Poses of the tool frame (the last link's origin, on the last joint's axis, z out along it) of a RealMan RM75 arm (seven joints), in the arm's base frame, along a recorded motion.
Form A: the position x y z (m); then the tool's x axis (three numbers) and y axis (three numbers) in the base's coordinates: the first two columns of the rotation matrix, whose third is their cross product.
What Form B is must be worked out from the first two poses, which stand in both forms.
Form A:
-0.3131 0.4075 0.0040 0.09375 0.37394 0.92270 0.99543 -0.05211 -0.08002
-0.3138 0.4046 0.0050 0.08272 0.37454 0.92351 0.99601 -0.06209 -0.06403
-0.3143 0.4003 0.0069 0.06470 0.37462 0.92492 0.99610 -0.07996 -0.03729
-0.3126 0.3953 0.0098 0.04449 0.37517 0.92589 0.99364 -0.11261 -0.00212
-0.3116 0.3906 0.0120 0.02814 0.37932 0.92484 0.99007 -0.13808 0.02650
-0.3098 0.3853 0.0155 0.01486 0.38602 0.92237 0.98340 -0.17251 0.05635
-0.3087 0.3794 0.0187 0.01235 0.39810 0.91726 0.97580 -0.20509 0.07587
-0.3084 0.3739 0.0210 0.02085 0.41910 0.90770 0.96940 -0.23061 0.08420
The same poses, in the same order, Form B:
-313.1 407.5 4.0 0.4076 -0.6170 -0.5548 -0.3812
-313.8 404.6 5.0 0.4008 -0.6170 -0.5553 -0.3877
-314.3 400.3 6.9 0.3894 -0.6170 -0.5554 -0.3990
-312.6 395.3 9.8 0.3722 -0.6195 -0.5524 -0.4154
-311.6 390.6 12.0 0.3573 -0.6216 -0.5507 -0.4273
-309.8 385.3 15.5 0.3392 -0.6264 -0.5465 -0.4403
-308.7 379.4 18.7 0.3226 -0.6341 -0.5417 -0.4477
-308.4 373.9 21.0 0.3079 -0.6447 -0.5384 -0.4468

